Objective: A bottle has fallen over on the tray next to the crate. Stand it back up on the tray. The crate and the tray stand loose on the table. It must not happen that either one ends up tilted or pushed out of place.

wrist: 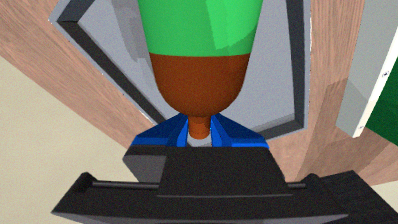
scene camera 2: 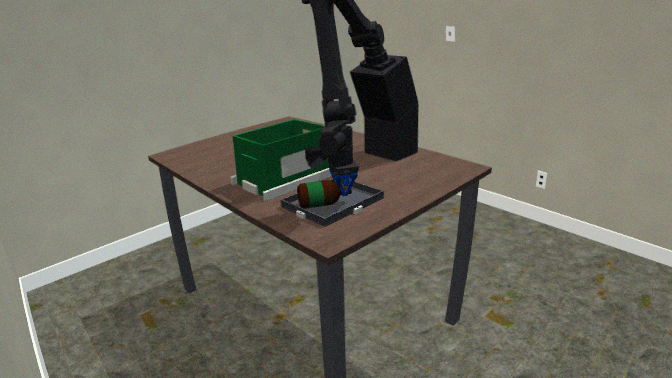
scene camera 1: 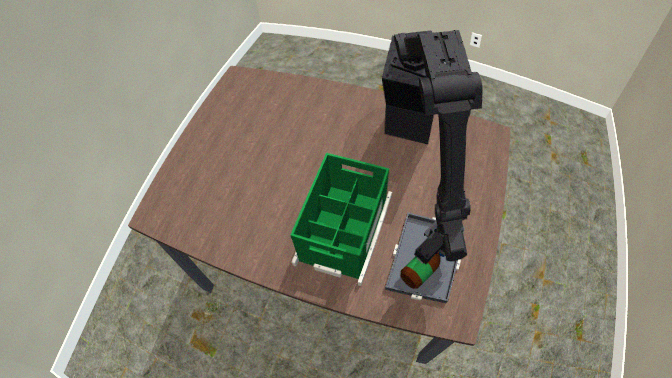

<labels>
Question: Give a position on a tray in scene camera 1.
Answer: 437, 287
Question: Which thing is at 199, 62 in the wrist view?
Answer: A bottle.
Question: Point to a bottle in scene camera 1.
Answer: At 414, 274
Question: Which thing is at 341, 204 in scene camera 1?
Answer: A green crate.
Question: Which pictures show the bottle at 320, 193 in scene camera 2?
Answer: The wrist view, scene camera 2 and scene camera 1: all of them.
</labels>
